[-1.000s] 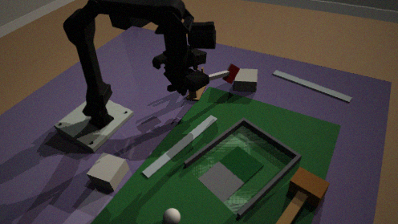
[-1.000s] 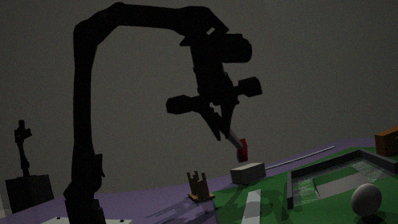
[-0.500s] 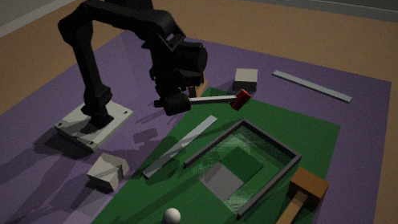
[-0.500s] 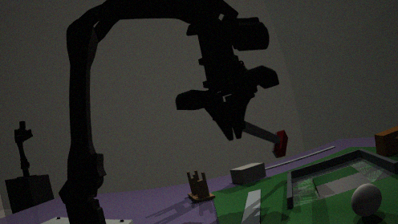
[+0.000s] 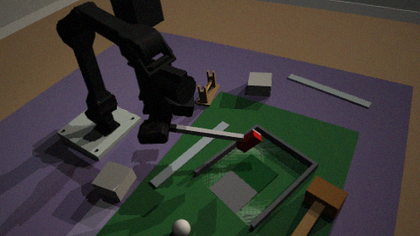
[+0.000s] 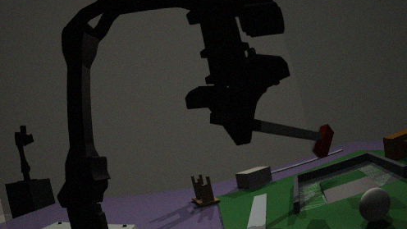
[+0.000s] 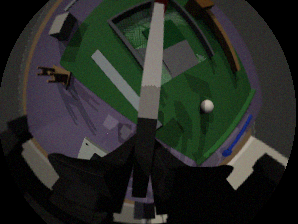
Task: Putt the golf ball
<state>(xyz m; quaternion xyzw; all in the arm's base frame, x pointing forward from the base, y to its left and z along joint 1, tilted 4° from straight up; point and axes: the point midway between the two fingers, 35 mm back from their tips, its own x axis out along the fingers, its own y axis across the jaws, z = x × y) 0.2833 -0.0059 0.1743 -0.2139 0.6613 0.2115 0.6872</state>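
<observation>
Now: the red putter 80 mm ahead of my gripper tip and 60 mm to the left of it. Round my gripper tip: wooden stand: 320 mm to the left, 110 mm below, 110 mm behind; white golf ball: 140 mm ahead, 130 mm to the right, 120 mm below.
</observation>
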